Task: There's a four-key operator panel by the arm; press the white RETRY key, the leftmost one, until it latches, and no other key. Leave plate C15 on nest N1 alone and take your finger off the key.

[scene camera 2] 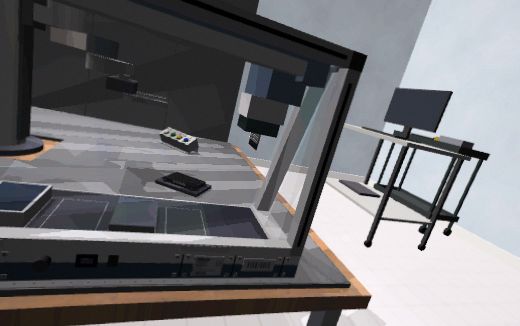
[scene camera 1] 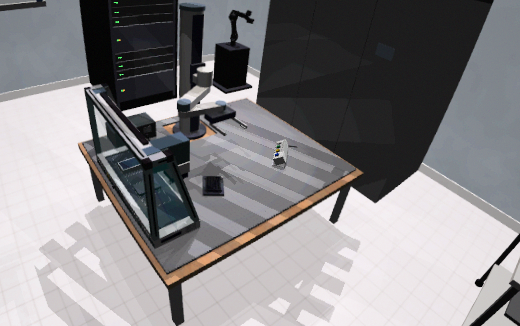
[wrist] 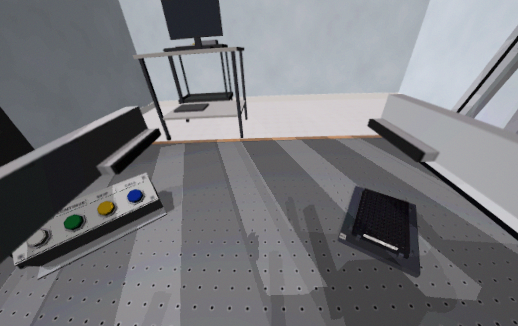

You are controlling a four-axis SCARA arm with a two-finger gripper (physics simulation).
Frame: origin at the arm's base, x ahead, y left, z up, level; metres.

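Where they show: gripper, fingertip midpoint: (scene camera 1: 236, 130) (wrist: 262, 114); arm's base at its link origin: (scene camera 1: 189, 130).
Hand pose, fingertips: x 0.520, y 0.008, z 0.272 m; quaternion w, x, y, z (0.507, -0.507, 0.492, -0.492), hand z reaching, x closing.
Things, the pixels of their top centre, and the offset from my fingertips. "spot": a spot on its surface instead.
- four-key panel at its top centre: (wrist: 85, 200) (scene camera 2: 180, 132) (scene camera 1: 281, 147) dx +0.093, dy +0.334, dz -0.175 m
- green key at its top centre: (wrist: 70, 218) dx +0.060, dy +0.339, dz -0.184 m
- yellow key at its top centre: (wrist: 103, 204) dx +0.092, dy +0.300, dz -0.184 m
- blue key at its top centre: (wrist: 132, 192) dx +0.124, dy +0.262, dz -0.184 m
- dark plate at its top centre: (wrist: 383, 214) (scene camera 2: 185, 179) (scene camera 1: 213, 182) dx +0.103, dy -0.222, dz -0.232 m
- flat dark nest at a spot on its surface: (wrist: 413, 264) spot: dx +0.017, dy -0.227, dz -0.247 m
The four-key panel (scene camera 1: 279, 161) (scene camera 2: 181, 144) (wrist: 120, 203) stands on the table. In the wrist view, its white key (wrist: 38, 237) is leftmost, beside the green key (wrist: 73, 222), yellow key (wrist: 105, 208) and blue key (wrist: 135, 195). Whether the white key is latched cannot be told. A dark plate (scene camera 1: 214, 184) (scene camera 2: 184, 180) (wrist: 384, 220) lies on a flat dark nest (wrist: 413, 264); its label is unreadable. My gripper (scene camera 1: 235, 129) (wrist: 262, 114) is wide open and empty, above the table and apart from both panel and plate. The left finger partly overlaps the panel in the wrist view.
A glass-sided enclosure (scene camera 1: 172, 235) (scene camera 2: 320, 165) stands along one table edge, with a dark block (scene camera 2: 132, 214) inside. The arm's column (scene camera 1: 186, 55) rises behind its base. A dark cabinet (scene camera 1: 340, 100) stands beyond the table, and a trolley (scene camera 2: 392, 197) (wrist: 240, 95) carries a monitor (scene camera 2: 419, 111) (wrist: 192, 17).
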